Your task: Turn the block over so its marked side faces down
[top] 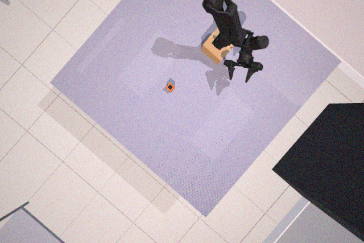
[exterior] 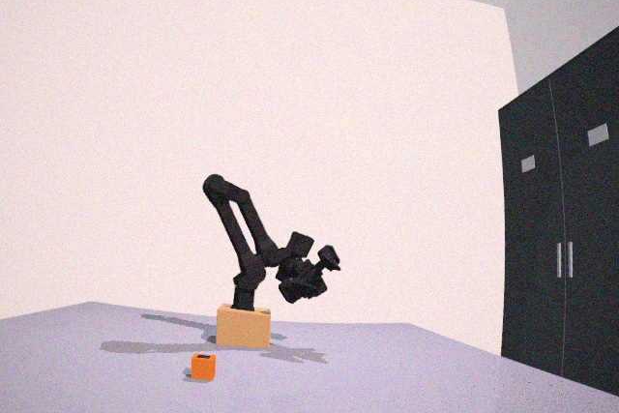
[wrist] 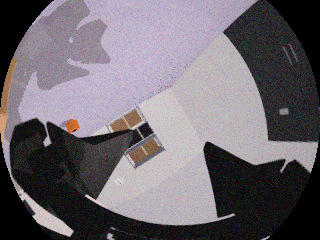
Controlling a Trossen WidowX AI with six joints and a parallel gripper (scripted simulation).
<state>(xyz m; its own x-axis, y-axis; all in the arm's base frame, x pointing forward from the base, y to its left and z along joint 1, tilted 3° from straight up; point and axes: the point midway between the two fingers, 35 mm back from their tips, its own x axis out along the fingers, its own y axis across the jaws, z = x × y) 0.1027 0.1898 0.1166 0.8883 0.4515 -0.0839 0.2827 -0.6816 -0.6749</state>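
The block lies 24 cm ahead of my gripper tip, 27 cm to the right of it and 17 cm below it.
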